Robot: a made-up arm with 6 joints.
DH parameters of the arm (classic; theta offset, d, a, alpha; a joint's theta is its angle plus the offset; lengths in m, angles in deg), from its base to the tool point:
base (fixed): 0 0.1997 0 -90
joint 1: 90 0.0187 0.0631 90
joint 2: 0 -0.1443 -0.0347 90
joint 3: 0 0.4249 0.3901 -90
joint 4: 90 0.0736 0.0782 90
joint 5: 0 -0.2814 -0.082 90
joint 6: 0 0.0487 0.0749 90
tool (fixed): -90 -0.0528 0 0
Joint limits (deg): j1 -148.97..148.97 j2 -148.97..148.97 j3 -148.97..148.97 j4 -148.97..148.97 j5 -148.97..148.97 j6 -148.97..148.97
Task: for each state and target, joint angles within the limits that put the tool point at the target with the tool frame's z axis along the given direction. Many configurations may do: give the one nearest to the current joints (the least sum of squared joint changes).
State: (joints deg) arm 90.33 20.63 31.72 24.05 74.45 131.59
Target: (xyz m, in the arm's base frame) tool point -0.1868 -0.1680 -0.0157 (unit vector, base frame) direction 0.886 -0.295 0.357
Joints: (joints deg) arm 48.43 27.46 65.81 -14.70 82.74 82.76
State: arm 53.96 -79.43 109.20 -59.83 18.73 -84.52
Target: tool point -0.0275 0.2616 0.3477 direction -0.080 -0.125 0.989
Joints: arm 25.92 -118.99 134.29 -11.85 1.58 -55.25
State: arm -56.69 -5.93 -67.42 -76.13 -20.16 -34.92
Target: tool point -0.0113 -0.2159 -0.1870 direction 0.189 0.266 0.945
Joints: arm -56.16 18.38 -70.68 -27.01 -24.79 -5.88
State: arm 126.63 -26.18 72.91 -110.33 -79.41 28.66
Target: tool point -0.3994 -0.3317 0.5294 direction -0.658 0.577 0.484
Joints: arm 144.03 -7.09 21.26 -137.68 -75.24 1.35
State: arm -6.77 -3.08 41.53 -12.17 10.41 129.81
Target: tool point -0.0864 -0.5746 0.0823 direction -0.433 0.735 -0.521
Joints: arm 21.21 -3.03 3.86 14.07 -22.97 139.14
